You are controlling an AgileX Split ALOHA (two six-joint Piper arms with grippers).
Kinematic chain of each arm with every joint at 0, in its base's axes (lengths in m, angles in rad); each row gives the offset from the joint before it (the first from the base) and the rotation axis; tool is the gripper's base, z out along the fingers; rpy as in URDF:
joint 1: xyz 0 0 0.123 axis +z
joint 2: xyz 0 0 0 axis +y
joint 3: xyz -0.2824 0 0.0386 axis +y
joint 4: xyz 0.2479 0 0.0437 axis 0.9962 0 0.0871
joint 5: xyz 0 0 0 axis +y
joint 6: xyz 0.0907 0 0.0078 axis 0.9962 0 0.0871
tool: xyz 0 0 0 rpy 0 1.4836 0
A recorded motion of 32 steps. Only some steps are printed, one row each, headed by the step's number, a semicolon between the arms.
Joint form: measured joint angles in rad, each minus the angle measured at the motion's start. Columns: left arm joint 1, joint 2, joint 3, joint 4, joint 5, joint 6; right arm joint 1, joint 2, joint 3, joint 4, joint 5, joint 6.
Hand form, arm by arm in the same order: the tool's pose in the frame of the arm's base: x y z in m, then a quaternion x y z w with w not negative. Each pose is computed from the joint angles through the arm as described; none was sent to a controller.
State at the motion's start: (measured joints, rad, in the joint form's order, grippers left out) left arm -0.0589 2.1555 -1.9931 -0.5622 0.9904 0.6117; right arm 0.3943 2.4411 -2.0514 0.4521 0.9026 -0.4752
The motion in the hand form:
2: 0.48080 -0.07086 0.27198 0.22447 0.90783 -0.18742 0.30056; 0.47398 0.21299 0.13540 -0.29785 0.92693 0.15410 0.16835
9: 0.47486 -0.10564 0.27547 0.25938 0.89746 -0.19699 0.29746; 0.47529 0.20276 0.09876 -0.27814 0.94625 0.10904 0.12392
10: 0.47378 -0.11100 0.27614 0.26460 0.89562 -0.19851 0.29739; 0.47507 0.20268 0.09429 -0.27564 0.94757 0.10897 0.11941
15: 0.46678 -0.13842 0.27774 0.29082 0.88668 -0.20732 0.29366; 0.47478 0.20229 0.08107 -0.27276 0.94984 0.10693 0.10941
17: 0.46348 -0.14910 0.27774 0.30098 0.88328 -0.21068 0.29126; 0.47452 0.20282 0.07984 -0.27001 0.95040 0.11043 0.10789
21: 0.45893 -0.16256 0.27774 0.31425 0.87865 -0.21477 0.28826; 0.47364 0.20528 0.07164 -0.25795 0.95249 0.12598 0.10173
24: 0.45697 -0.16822 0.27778 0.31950 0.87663 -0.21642 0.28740; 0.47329 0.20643 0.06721 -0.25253 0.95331 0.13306 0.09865
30: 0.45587 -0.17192 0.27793 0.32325 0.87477 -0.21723 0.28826; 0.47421 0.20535 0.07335 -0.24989 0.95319 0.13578 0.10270
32: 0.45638 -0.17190 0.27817 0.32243 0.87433 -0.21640 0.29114; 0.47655 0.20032 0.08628 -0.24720 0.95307 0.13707 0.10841
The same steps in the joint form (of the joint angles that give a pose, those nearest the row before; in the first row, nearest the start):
2: -0.0038 0.0000 0.0000 0.0020 0.0036 0.0000; -0.0209 0.0098 0.0000 -0.0943 0.0192 0.0575
9: -0.0766 0.0000 -0.0125 0.0042 0.0075 0.0000; -0.0253 0.0753 0.0000 -0.2090 0.0349 0.1533
10: -0.0878 0.0000 -0.0148 0.0042 0.0075 0.0000; -0.0253 0.0840 0.0000 -0.2090 0.0349 0.1580
15: -0.1458 0.0000 -0.0202 0.0033 0.0084 0.0000; -0.0253 0.1097 0.0000 -0.2116 0.0290 0.1630
17: -0.1688 0.0000 -0.0202 0.0033 0.0084 0.0000; -0.0253 0.1124 0.0000 -0.2033 0.0290 0.1642
21: -0.1980 0.0000 -0.0201 0.0033 0.0084 0.0010; -0.0253 0.1298 0.0000 -0.1647 0.0223 0.1661
24: -0.2104 0.0000 -0.0201 0.0033 0.0073 0.0010; -0.0253 0.1396 -0.0009 -0.1467 0.0189 0.1662
30: -0.2184 0.0000 -0.0202 0.0025 0.0041 0.0031; -0.0287 0.1280 -0.0013 -0.1418 0.0228 0.1673
32: -0.2184 0.0000 -0.0202 0.0025 -0.0022 0.0037; -0.0399 0.1045 -0.0054 -0.1418 0.0403 0.1673

